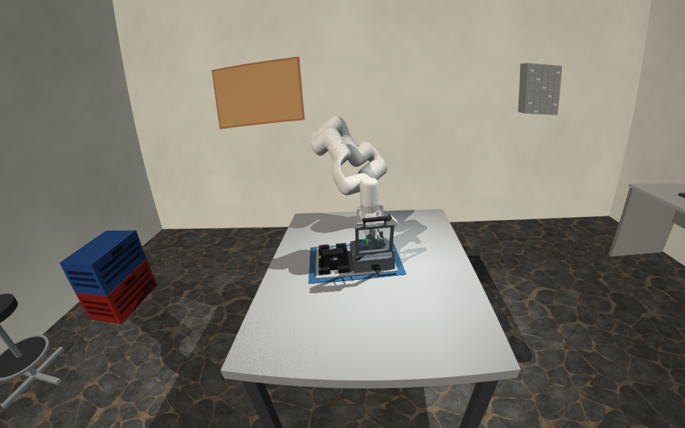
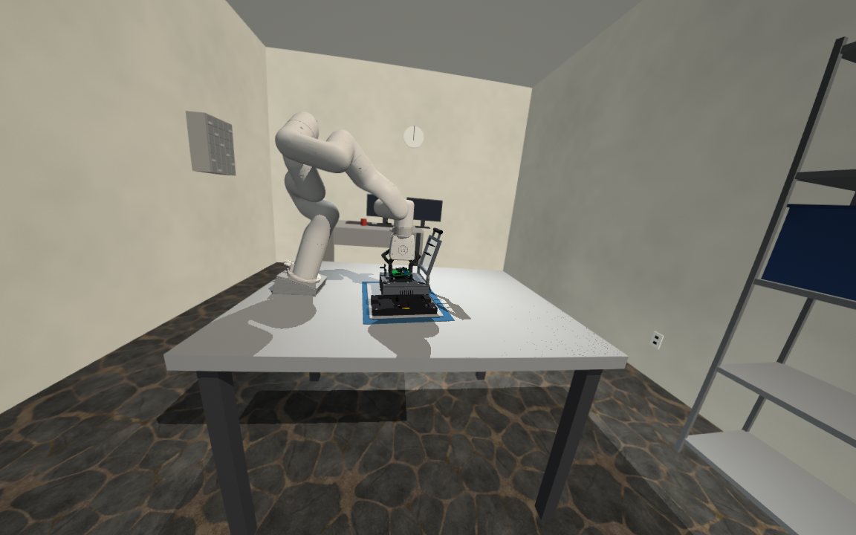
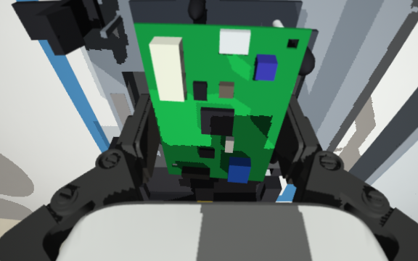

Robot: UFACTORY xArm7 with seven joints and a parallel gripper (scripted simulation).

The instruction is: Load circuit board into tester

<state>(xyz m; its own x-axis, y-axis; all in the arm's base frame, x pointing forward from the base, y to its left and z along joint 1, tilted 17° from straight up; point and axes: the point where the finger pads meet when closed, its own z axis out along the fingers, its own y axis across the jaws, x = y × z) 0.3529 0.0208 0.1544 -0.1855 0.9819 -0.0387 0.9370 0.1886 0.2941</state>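
Now: the green circuit board right at my hand. From my hand the other things lie so: lid (120 mm ahead, 90 mm above, 20 mm to the left); then tester plate (20 mm below, 10 mm to the left); then black latch hook (70 mm behind, 40 mm to the left).
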